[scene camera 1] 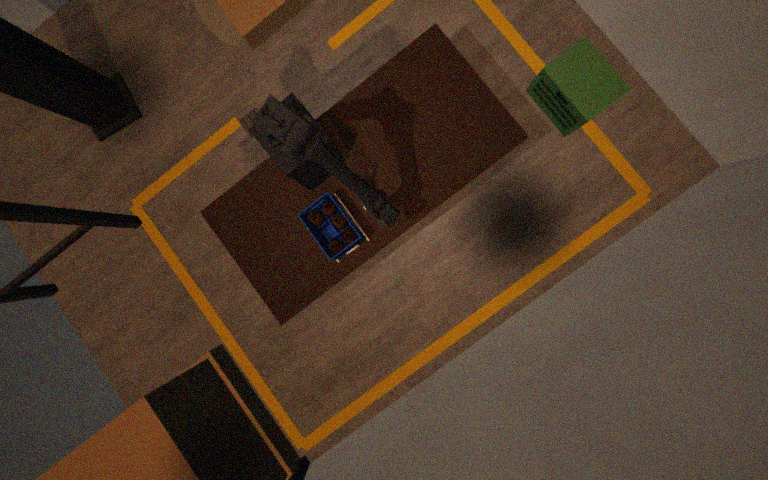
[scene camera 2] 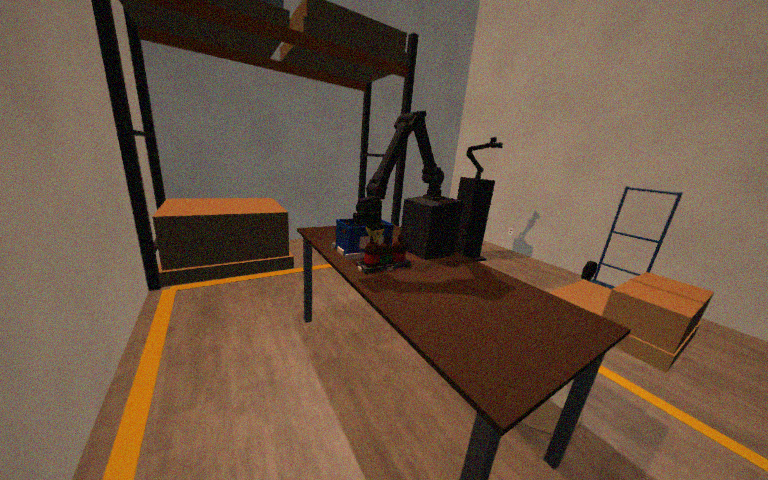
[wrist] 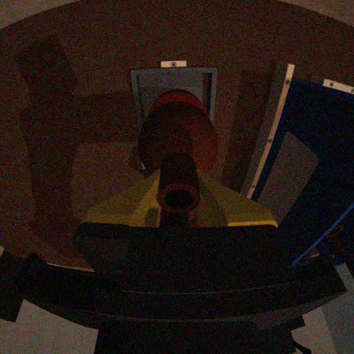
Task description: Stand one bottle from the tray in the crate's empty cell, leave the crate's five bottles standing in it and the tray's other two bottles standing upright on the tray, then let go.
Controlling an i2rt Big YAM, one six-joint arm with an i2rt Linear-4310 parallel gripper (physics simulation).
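Pixels of known places: gripper, fingertip midpoint: (scene camera 2: 374, 242); arm's base at its link origin: (scene camera 2: 433, 198).
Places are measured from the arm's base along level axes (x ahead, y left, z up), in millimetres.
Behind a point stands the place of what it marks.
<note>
My gripper (scene camera 2: 373, 233) @(x 457, y 207, z -187 mm) (wrist: 178, 175) is shut on the neck of a brown bottle (wrist: 177, 132) with a red label. That bottle looks upright, low over the grey tray (scene camera 2: 368, 268) @(x 501, y 264, z -298 mm) (wrist: 214, 95); whether its base touches the tray cannot be told. Red-labelled bottles (scene camera 2: 399, 252) @(x 319, y 221, z -246 mm) stand close together at the tray in the scene camera 2 view. The tray's other two bottles are hidden in the wrist view. The blue crate (scene camera 1: 314, 237) @(x 433, y -128, z -150 mm) (scene camera 2: 348, 237) @(x 541, y 53, z -208 mm) (wrist: 332, 130) stands beside the tray. Five of its cells hold bottles; the middle cell (scene camera 1: 330, 230) @(x 410, y -81, z -316 mm) of one row is empty.
The crate and tray stand on the dark brown table (scene camera 1: 430, 113) @(x 124, y 698, z -324 mm) (scene camera 2: 481, 339) @(x 320, y 824, z -324 mm), near its long edge. The arm's black pedestal (scene camera 2: 430, 226) @(x 116, y 171, z -127 mm) is behind them. A second black stand (scene camera 2: 475, 215) with a small arm is farther back. Shelving (scene camera 2: 405, 130) and large boxes (scene camera 2: 220, 237) stand beyond the table.
</note>
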